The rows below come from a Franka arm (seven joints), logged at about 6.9 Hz.
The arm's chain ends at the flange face. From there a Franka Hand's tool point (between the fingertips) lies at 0.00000 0.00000 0.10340 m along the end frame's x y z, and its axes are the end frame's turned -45 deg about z.
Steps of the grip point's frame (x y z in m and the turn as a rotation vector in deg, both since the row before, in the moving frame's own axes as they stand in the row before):
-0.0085, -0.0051, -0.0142, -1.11, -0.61, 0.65
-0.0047, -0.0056, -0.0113, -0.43, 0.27, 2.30
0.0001, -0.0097, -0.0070, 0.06, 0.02, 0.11
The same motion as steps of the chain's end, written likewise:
-0.0102, 0.0002, -0.0142, -1.22, 0.35, 0.65
-0.0082, -0.0009, -0.0113, -0.11, 0.49, 2.30
-0.0067, -0.0068, -0.0070, 0.06, -0.03, 0.11

